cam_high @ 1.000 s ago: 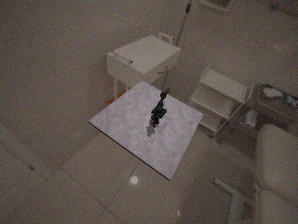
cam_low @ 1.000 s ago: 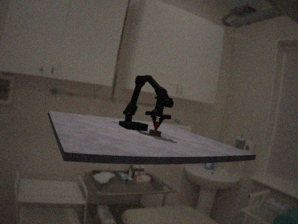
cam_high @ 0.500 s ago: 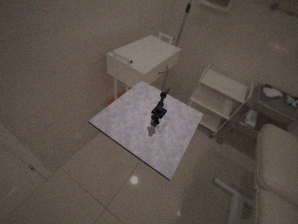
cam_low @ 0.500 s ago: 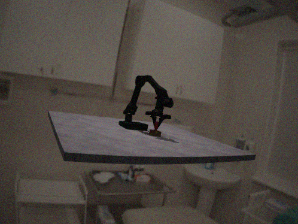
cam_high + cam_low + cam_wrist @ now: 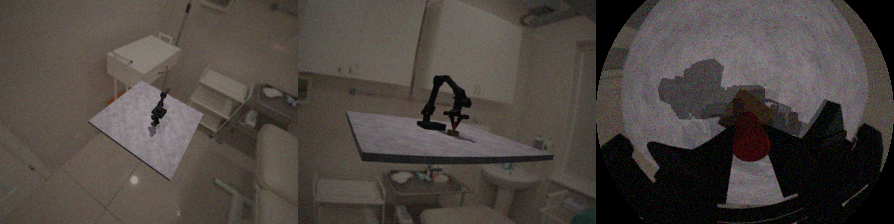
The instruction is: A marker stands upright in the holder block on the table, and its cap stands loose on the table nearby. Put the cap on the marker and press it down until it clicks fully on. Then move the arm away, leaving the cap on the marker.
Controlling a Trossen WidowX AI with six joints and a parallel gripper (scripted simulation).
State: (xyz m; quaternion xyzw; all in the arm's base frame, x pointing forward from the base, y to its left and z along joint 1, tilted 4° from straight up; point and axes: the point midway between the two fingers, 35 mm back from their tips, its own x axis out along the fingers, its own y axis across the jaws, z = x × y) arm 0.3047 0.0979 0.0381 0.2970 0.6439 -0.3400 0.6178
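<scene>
My gripper tip is now 1 cm below the red cap. The rest, counted from my gripper tip: brown holder block 5 cm below.
</scene>
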